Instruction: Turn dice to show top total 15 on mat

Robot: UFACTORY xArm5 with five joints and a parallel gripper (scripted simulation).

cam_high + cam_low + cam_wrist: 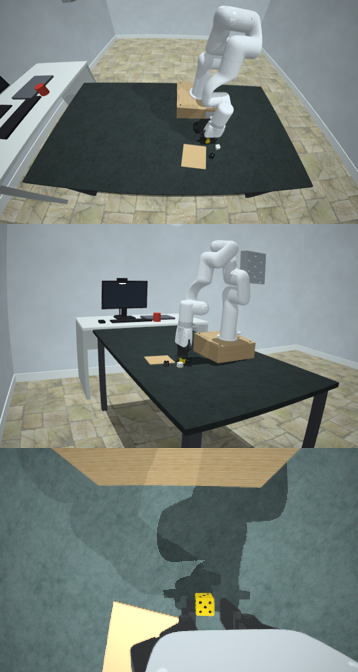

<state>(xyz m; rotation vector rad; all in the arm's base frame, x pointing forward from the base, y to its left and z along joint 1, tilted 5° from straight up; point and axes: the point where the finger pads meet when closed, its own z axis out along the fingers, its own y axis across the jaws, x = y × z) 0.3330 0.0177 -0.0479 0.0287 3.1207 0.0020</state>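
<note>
My hand is 4 cm above the yellow die. From my hand the other things lie so: black die: 10 cm ahead, 4 cm below; tan mat: 10 cm to the right, 9 cm ahead, 5 cm below; white die: 5 cm to the left, 5 cm ahead, 4 cm below.
</note>
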